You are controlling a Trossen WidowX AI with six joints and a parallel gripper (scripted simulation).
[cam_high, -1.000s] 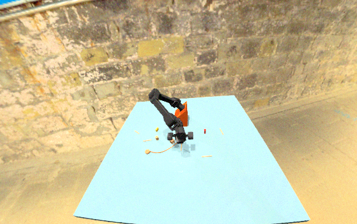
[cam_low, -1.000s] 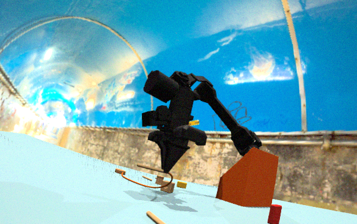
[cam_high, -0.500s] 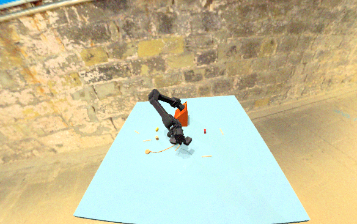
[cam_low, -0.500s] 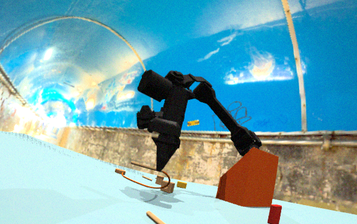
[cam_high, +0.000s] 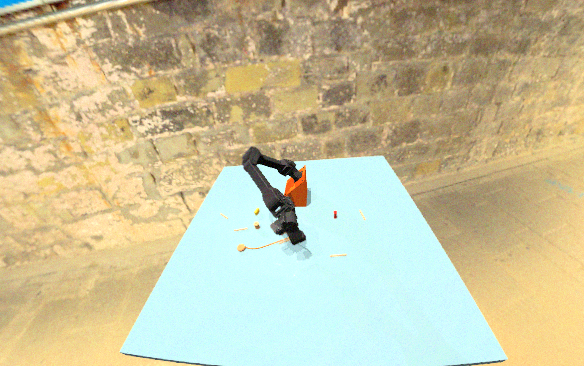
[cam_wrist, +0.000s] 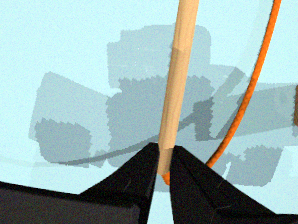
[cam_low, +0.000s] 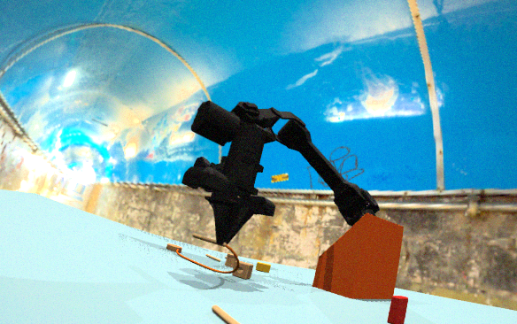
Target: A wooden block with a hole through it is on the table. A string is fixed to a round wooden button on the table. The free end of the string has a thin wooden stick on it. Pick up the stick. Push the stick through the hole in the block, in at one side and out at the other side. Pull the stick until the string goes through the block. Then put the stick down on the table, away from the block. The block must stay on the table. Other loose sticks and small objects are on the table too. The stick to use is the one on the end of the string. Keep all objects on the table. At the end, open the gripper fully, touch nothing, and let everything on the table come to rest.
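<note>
Now: gripper tip 10 mm to the left of the thin wooden stick and 10 mm short of it. Also, from my gripper tip: red cylinder (200 mm to the left, 190 mm behind, 40 mm below); then round wooden button (260 mm to the right, 50 mm below, 30 mm ahead); then wooden block (80 mm behind, 70 mm to the right, 40 mm below).
</note>
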